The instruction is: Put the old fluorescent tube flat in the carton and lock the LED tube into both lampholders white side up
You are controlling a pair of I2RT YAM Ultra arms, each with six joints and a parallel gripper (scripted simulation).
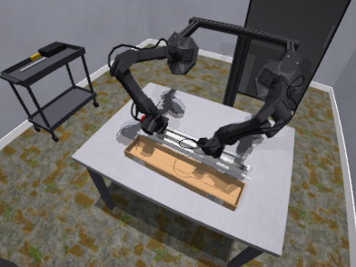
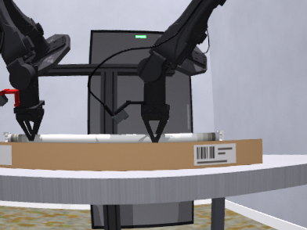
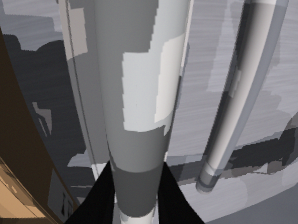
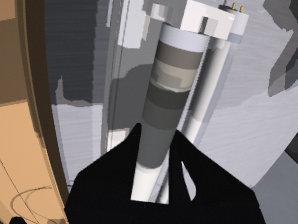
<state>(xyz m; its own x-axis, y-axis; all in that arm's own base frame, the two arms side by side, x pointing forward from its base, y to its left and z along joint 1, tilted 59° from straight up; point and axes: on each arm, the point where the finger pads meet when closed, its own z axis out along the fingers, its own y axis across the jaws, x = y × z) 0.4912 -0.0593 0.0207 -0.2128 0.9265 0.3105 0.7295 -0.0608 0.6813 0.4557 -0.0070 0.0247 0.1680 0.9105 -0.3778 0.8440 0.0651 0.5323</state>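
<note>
Now: left hand 10 mm past the old fluorescent tube and 120 mm to the left of it. Round my left hand: light fixture (10 mm behind, 120 mm to the right, 10 mm below); then carton (150 mm ahead, 130 mm to the right, 40 mm below); then LED tube (110 mm behind, 140 mm to the right, 60 mm below).
</note>
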